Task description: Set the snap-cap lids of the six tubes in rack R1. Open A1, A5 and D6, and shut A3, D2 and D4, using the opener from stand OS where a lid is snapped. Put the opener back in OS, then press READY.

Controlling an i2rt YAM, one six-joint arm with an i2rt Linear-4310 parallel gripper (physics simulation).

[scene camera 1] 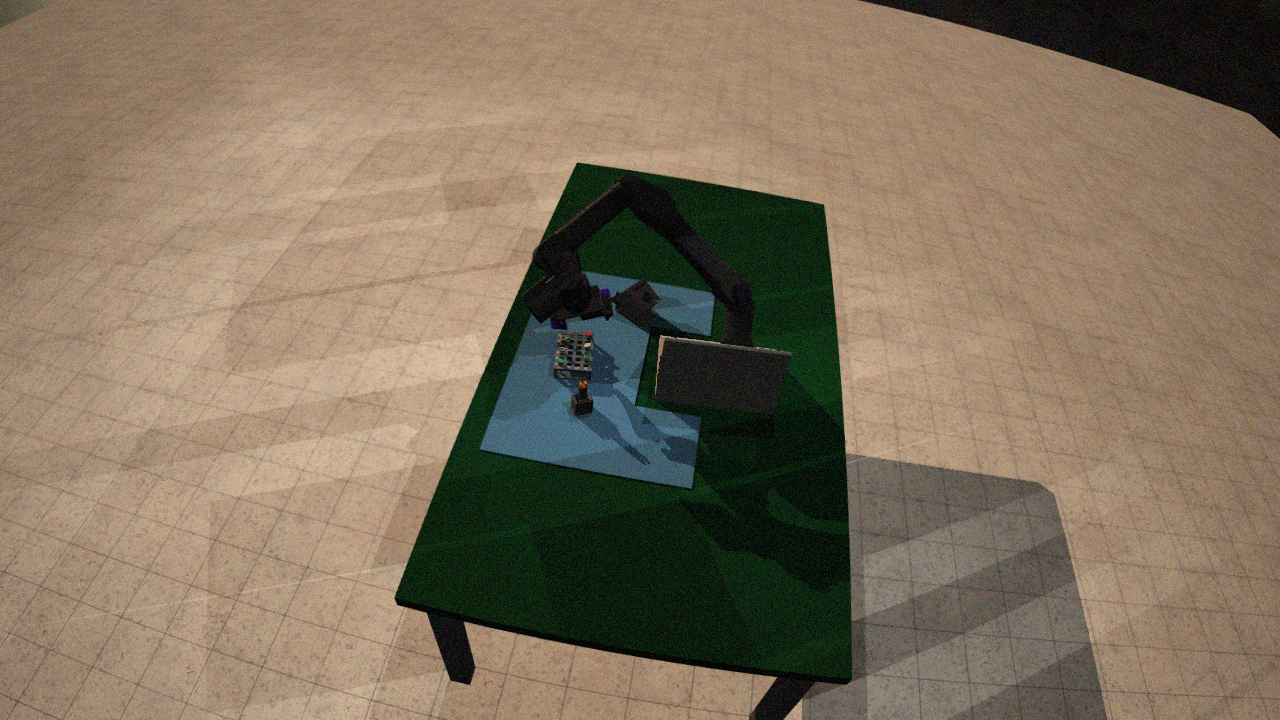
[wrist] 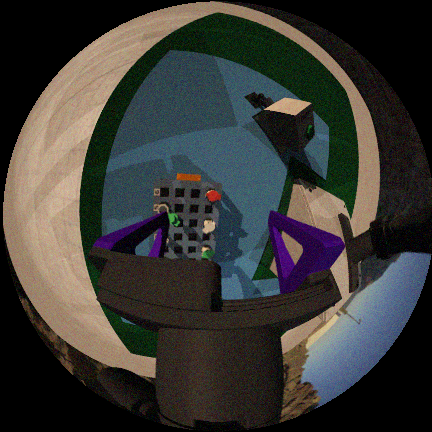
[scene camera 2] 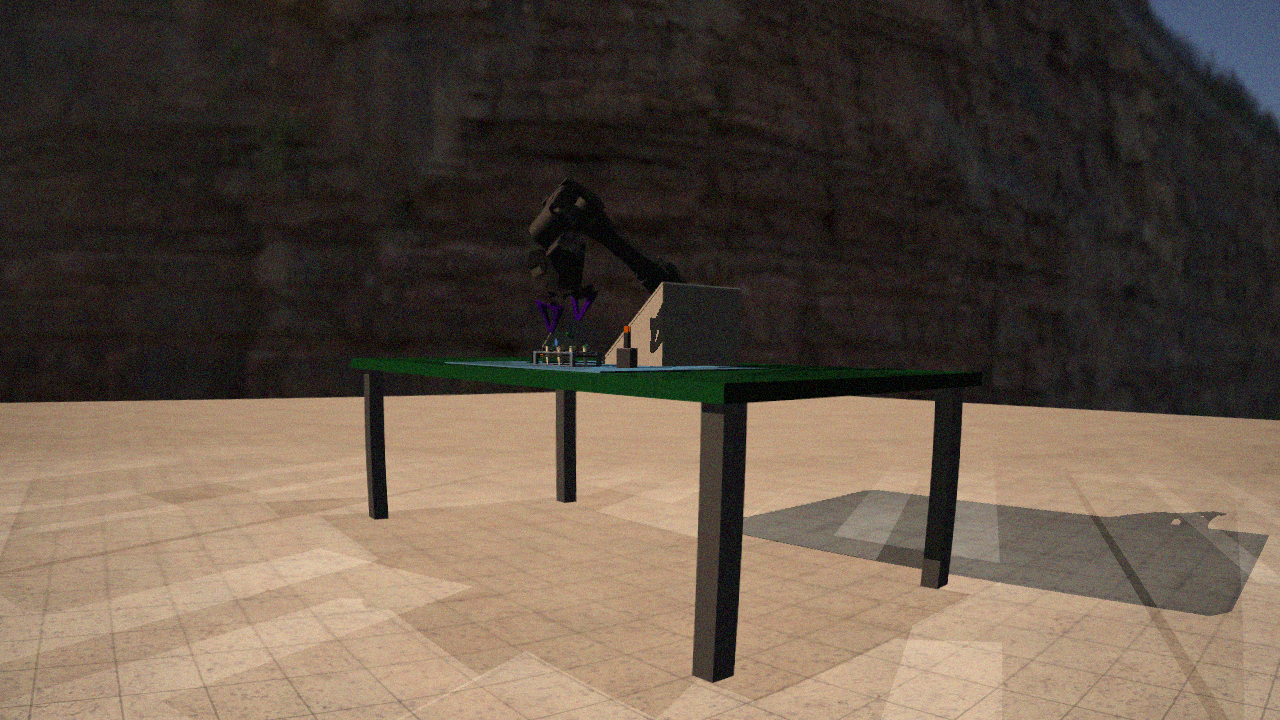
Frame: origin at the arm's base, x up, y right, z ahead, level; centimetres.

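Where they show: gripper, fingertip midpoint: (scene camera 1: 586, 322) (wrist: 218, 216) (scene camera 2: 564, 326); arm's base, origin of the base link: (scene camera 1: 735, 345) (wrist: 349, 252) (scene camera 2: 686, 315).
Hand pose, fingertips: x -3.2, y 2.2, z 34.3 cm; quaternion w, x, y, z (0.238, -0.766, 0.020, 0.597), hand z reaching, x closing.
Things, the pixels of their top centre, and the offset from my fingertips. "spot": a spot on its surface instead. Level surfaces: height alone.
- Rack R1, middle of its top: (wrist: 187, 235) (scene camera 2: 565, 338) (scene camera 1: 575, 340) dx -2.8, dy -3.5, dz +1.9 cm
- orange strip, surface spot: (wrist: 188, 177) spot: dx -6.3, dy +2.8, dz +2.8 cm
- red lid, middle of its top: (wrist: 212, 195) dx -4.4, dy +1.4, dz -0.3 cm
- cream tube top, surface spot: (wrist: 209, 226) spot: dx -4.4, dy -2.5, dz -0.9 cm
- opener, middle of its top: (scene camera 2: 627, 326) (scene camera 1: 583, 382) dx -0.1, dy -18.8, dz -3.1 cm
- grey box, middle of its top: (wrist: 310, 117) (scene camera 2: 560, 328) (scene camera 1: 640, 286) dx -0.2, dy +16.8, dz -9.9 cm
- green button, middle of its top: (wrist: 313, 130) dx -1.2, dy +15.6, dz -11.8 cm
- blue mat, its level: dx -8.6 cm
- green table, its level: dx -8.9 cm
Rack R1 (scene camera 1: 572, 373) (wrist: 187, 200) stands on the blue mat, with an orange strip (wrist: 188, 177) at one end. In the wrist view a red lid (wrist: 213, 195), a cream tube top (wrist: 209, 226) and a green lid (wrist: 207, 254) show along its right side. Another green lid (wrist: 173, 219) stands out at the left, near a cream tube rim. Slot labels and exact lid states are too small to tell. The opener (scene camera 1: 582, 386) (scene camera 2: 626, 329) is upright in stand OS (scene camera 1: 582, 405) (scene camera 2: 626, 358). My gripper (scene camera 1: 582, 311) (scene camera 2: 563, 326) (wrist: 218, 216) is open and empty above the rack.
The grey box (scene camera 1: 633, 302) (wrist: 284, 125) with the green button (wrist: 310, 131) stands on the blue mat (scene camera 1: 537, 420), to the rack's right in the wrist view. A large upright panel (scene camera 1: 723, 376) (scene camera 2: 702, 324) stands on the green table (scene camera 1: 626, 555) near the arm's base.
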